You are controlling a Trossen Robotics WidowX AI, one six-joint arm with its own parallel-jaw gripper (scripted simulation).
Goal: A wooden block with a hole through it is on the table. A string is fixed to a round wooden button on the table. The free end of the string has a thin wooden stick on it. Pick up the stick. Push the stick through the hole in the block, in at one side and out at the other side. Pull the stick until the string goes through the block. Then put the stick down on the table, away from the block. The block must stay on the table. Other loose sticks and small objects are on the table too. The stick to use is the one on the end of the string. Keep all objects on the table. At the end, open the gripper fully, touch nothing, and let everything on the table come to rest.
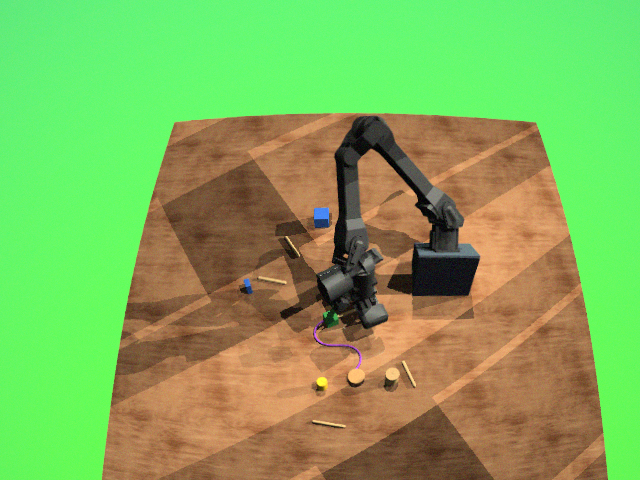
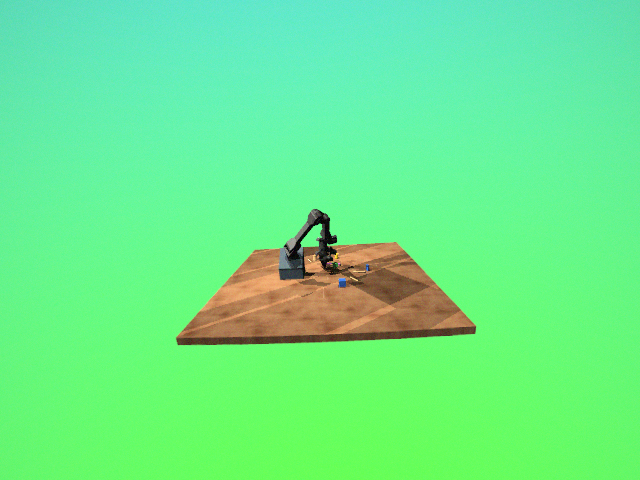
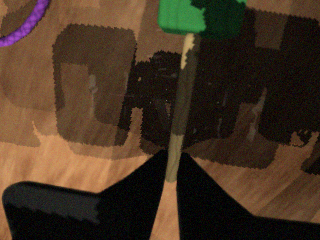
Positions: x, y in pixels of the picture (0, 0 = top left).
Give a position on a thin wooden stick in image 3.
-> At 190, 55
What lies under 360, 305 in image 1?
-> The gripper.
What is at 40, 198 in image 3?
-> The gripper.
